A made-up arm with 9 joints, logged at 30 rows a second.
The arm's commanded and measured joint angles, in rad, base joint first. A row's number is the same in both.
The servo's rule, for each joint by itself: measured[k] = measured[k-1] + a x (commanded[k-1-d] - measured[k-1]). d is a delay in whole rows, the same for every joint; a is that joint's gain. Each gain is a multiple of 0.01, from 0.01 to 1. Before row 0 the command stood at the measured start. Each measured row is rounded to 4 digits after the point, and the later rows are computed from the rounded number. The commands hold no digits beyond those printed.
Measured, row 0:
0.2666 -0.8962 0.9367 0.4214 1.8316 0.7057 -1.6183 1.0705 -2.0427
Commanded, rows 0 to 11:
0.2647 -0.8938 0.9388 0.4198 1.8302 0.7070 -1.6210 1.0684 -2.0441
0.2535 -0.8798 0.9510 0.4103 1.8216 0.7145 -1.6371 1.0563 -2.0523
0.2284 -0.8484 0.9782 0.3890 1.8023 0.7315 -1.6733 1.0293 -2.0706
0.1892 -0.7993 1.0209 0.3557 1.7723 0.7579 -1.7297 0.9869 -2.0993
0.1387 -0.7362 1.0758 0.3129 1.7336 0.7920 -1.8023 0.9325 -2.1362
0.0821 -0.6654 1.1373 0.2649 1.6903 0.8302 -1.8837 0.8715 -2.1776
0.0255 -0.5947 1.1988 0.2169 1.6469 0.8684 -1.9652 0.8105 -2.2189
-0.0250 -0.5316 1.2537 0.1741 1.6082 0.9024 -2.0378 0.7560 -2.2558
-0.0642 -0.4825 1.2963 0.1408 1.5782 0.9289 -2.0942 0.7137 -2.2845
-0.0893 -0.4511 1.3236 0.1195 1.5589 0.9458 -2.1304 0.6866 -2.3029
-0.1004 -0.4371 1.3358 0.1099 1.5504 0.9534 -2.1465 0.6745 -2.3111
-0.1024 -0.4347 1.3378 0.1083 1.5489 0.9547 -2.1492 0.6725 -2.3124
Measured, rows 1 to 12:
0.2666 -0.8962 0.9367 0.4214 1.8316 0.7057 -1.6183 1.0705 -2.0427
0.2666 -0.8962 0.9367 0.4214 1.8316 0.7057 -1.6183 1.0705 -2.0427
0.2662 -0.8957 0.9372 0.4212 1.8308 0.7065 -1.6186 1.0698 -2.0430
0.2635 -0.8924 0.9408 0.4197 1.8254 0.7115 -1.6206 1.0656 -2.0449
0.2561 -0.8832 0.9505 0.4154 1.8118 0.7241 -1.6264 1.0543 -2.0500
0.2421 -0.8656 0.9688 0.4070 1.7885 0.7454 -1.6378 1.0334 -2.0599
0.2204 -0.8384 0.9966 0.3938 1.7561 0.7748 -1.6559 1.0021 -2.0752
0.1914 -0.8021 1.0332 0.3758 1.7173 0.8097 -1.6810 0.9616 -2.0957
0.1566 -0.7585 1.0763 0.3536 1.6758 0.8467 -1.7123 0.9148 -2.1203
0.1185 -0.7109 1.1224 0.3285 1.6359 0.8818 -1.7481 0.8656 -2.1474
0.0801 -0.6629 1.1676 0.3022 1.6019 0.9115 -1.7862 0.8185 -2.1748
0.0445 -0.6184 1.2082 0.2766 1.5765 0.9331 -1.8241 0.7776 -2.2004
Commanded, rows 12 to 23:
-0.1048 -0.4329 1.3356 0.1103 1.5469 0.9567 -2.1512 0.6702 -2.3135
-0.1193 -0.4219 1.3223 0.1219 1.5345 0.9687 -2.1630 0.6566 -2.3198
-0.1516 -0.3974 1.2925 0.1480 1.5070 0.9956 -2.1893 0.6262 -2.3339
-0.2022 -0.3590 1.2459 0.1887 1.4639 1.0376 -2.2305 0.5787 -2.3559
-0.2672 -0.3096 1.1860 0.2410 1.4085 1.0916 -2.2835 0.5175 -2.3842
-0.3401 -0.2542 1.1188 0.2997 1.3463 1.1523 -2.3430 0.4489 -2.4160
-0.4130 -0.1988 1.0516 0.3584 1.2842 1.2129 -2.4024 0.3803 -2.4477
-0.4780 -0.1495 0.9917 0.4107 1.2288 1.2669 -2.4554 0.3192 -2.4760
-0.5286 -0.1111 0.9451 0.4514 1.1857 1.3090 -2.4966 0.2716 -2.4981
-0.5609 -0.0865 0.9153 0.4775 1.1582 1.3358 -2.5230 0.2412 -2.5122
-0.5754 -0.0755 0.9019 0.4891 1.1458 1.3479 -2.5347 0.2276 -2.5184
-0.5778 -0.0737 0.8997 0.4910 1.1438 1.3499 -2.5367 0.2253 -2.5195
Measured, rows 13 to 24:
0.0141 -0.5803 1.2414 0.2533 1.5611 0.9459 -1.8596 0.7456 -2.2225
-0.0104 -0.5497 1.2665 0.2330 1.5539 0.9514 -1.8915 0.7229 -2.2405
-0.0302 -0.5252 1.2845 0.2158 1.5498 0.9547 -1.9201 0.7066 -2.2551
-0.0489 -0.5035 1.2943 0.2027 1.5408 0.9635 -1.9468 0.6911 -2.2680
-0.0705 -0.4812 1.2938 0.1950 1.5209 0.9837 -1.9735 0.6710 -2.2812
-0.0982 -0.4555 1.2813 0.1941 1.4873 1.0177 -2.0018 0.6424 -2.2961
-0.1337 -0.4249 1.2565 0.2007 1.4408 1.0643 -2.0328 0.6037 -2.3137
-0.1770 -0.3891 1.2207 0.2146 1.3850 1.1197 -2.0669 0.5557 -2.3342
-0.2266 -0.3491 1.1767 0.2347 1.3255 1.1784 -2.1038 0.5013 -2.3569
-0.2794 -0.3072 1.1286 0.2593 1.2684 1.2342 -2.1425 0.4448 -2.3807
-0.3317 -0.2660 1.0809 0.2862 1.2196 1.2813 -2.1815 0.3911 -2.4042
-0.3798 -0.2283 1.0378 0.3130 1.1834 1.3156 -2.2191 0.3446 -2.4258

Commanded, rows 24 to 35:
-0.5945 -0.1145 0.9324 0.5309 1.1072 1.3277 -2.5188 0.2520 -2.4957
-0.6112 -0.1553 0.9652 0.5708 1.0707 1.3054 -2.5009 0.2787 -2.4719
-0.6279 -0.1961 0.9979 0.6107 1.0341 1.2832 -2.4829 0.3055 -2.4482
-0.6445 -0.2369 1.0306 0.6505 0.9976 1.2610 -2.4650 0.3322 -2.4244
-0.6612 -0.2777 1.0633 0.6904 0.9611 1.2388 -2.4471 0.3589 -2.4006
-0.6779 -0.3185 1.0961 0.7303 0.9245 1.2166 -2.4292 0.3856 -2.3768
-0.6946 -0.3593 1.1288 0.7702 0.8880 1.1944 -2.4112 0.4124 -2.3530
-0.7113 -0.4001 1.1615 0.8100 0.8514 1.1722 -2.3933 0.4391 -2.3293
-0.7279 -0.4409 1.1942 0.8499 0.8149 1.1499 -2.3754 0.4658 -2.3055
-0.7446 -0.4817 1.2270 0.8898 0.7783 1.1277 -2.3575 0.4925 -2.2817
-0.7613 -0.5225 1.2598 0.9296 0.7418 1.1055 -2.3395 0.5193 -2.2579
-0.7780 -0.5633 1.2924 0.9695 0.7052 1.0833 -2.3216 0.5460 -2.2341
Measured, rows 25 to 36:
-0.4209 -0.1962 1.0025 0.3377 1.1612 1.3359 -2.2538 0.3083 -2.4443
-0.4538 -0.1705 0.9758 0.3592 1.1509 1.3447 -2.2849 0.2826 -2.4593
-0.4833 -0.1587 0.9645 0.3832 1.1251 1.3340 -2.3106 0.2731 -2.4666
-0.5102 -0.1580 0.9647 0.4095 1.0930 1.3160 -2.3315 0.2748 -2.4677
-0.5349 -0.1660 0.9733 0.4377 1.0582 1.2953 -2.3482 0.2843 -2.4638
-0.5579 -0.1809 0.9882 0.4675 1.0224 1.2737 -2.3610 0.2991 -2.4559
-0.5796 -0.2012 1.0077 0.4987 0.9862 1.2517 -2.3705 0.3176 -2.4448
-0.6002 -0.2258 1.0307 0.5311 0.9498 1.2296 -2.3770 0.3387 -2.4312
-0.6200 -0.2538 1.0562 0.5646 0.9133 1.2074 -2.3808 0.3615 -2.4156
-0.6392 -0.2845 1.0836 0.5990 0.8768 1.1852 -2.3822 0.3856 -2.3983
-0.6578 -0.3173 1.1124 0.6341 0.8403 1.1630 -2.3815 0.4105 -2.3797
-0.6760 -0.3518 1.1422 0.6699 0.8037 1.1408 -2.3789 0.4359 -2.3601

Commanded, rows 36 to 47:
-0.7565 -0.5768 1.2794 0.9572 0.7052 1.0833 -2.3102 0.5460 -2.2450
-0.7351 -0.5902 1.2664 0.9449 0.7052 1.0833 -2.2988 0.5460 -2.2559
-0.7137 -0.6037 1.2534 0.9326 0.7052 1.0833 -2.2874 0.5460 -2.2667
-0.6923 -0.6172 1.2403 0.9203 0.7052 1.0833 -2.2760 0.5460 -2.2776
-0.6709 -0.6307 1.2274 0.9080 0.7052 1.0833 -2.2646 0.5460 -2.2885
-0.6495 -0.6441 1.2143 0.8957 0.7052 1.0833 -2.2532 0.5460 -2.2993
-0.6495 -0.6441 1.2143 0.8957 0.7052 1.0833 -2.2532 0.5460 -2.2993
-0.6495 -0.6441 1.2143 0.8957 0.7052 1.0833 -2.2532 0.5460 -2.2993
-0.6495 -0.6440 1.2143 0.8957 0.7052 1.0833 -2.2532 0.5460 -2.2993
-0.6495 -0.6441 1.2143 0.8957 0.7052 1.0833 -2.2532 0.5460 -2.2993
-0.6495 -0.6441 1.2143 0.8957 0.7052 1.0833 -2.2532 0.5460 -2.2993
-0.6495 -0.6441 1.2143 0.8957 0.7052 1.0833 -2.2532 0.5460 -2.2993
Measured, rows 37 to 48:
-0.6939 -0.3876 1.1728 0.7063 0.7672 1.1186 -2.3746 0.4618 -2.3397
-0.7116 -0.4245 1.2039 0.7431 0.7306 1.0964 -2.3688 0.4879 -2.3186
-0.7210 -0.4565 1.2235 0.7731 0.7156 1.0881 -2.3624 0.5059 -2.3039
-0.7240 -0.4846 1.2347 0.7972 0.7095 1.0851 -2.3554 0.5183 -2.2943
-0.7218 -0.5096 1.2396 0.8162 0.7070 1.0840 -2.3479 0.5269 -2.2888
-0.7156 -0.5322 1.2398 0.8308 0.7059 1.0836 -2.3400 0.5328 -2.2866
-0.7062 -0.5529 1.2366 0.8416 0.7055 1.0834 -2.3317 0.5369 -2.2870
-0.6943 -0.5721 1.2308 0.8492 0.7053 1.0833 -2.3231 0.5397 -2.2895
-0.6849 -0.5872 1.2265 0.8557 0.7052 1.0833 -2.3154 0.5417 -2.2915
-0.6775 -0.5991 1.2233 0.8613 0.7052 1.0833 -2.3086 0.5430 -2.2931
-0.6716 -0.6085 1.2210 0.8661 0.7052 1.0833 -2.3025 0.5439 -2.2943
-0.6670 -0.6160 1.2193 0.8702 0.7052 1.0833 -2.2971 0.5446 -2.2953

